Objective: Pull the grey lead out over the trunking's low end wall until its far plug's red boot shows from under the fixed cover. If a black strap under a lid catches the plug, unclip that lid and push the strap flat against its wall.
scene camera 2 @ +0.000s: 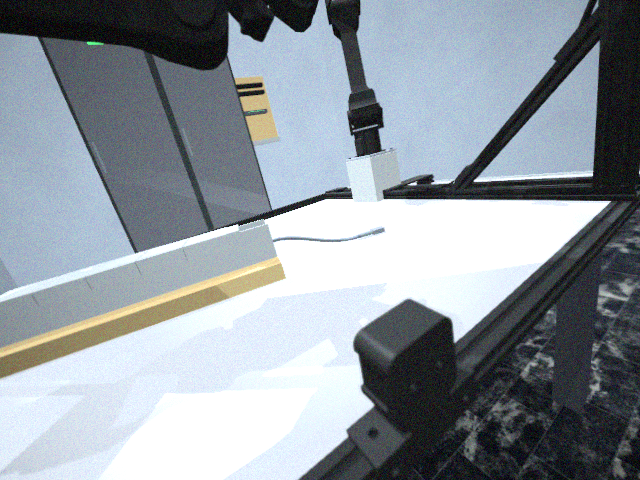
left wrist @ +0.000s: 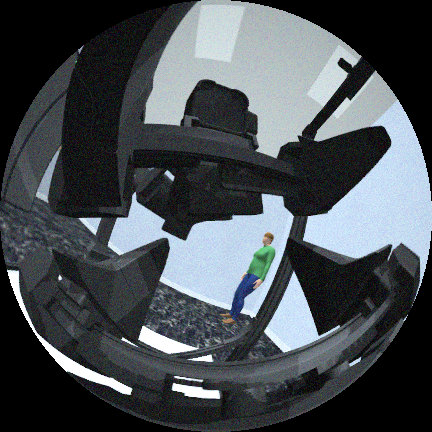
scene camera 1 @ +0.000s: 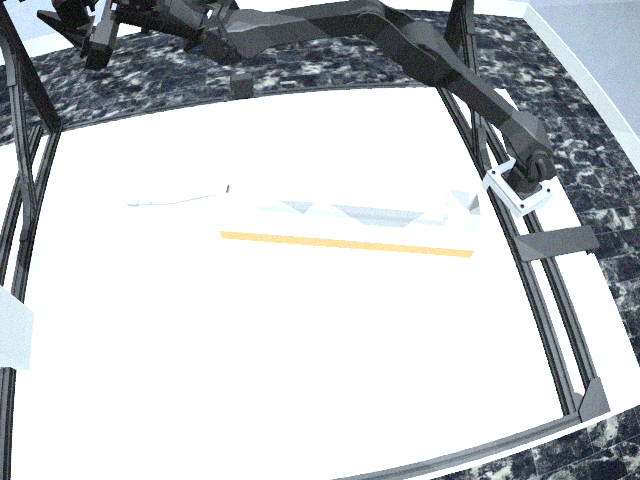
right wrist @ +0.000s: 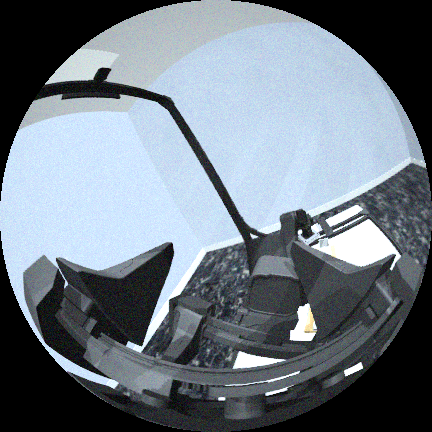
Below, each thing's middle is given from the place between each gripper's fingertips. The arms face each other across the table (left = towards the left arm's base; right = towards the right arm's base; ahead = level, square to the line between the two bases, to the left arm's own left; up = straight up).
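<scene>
Left hand well above the pale trunking (scene camera 2: 43, 334), a good way short of it, far to the right of it.
Pale trunking now far below my right hand, a good way ahead of it, a fair way to the left of it.
</scene>
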